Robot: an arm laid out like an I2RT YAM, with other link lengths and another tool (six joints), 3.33 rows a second.
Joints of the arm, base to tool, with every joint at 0 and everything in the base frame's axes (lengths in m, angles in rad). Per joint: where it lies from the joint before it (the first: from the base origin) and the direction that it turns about. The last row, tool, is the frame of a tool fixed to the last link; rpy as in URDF.
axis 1: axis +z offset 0 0 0.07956
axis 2: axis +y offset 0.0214 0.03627 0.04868
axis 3: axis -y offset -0.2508 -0.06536 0
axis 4: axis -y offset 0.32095 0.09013 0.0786
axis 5: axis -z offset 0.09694 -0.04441 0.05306
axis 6: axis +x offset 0.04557 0 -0.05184
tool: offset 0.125 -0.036 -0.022 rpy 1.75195 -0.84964 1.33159
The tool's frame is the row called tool.
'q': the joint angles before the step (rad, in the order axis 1, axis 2, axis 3, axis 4, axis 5, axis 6). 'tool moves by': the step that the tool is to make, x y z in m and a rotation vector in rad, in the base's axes. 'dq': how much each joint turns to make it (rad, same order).
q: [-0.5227 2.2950 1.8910 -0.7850 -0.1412 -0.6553]
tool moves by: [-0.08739 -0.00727 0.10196 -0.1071 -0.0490 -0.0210]
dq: [-0.0810 -0.4494 -0.3403 -0.0205 0.0339 -0.0818]
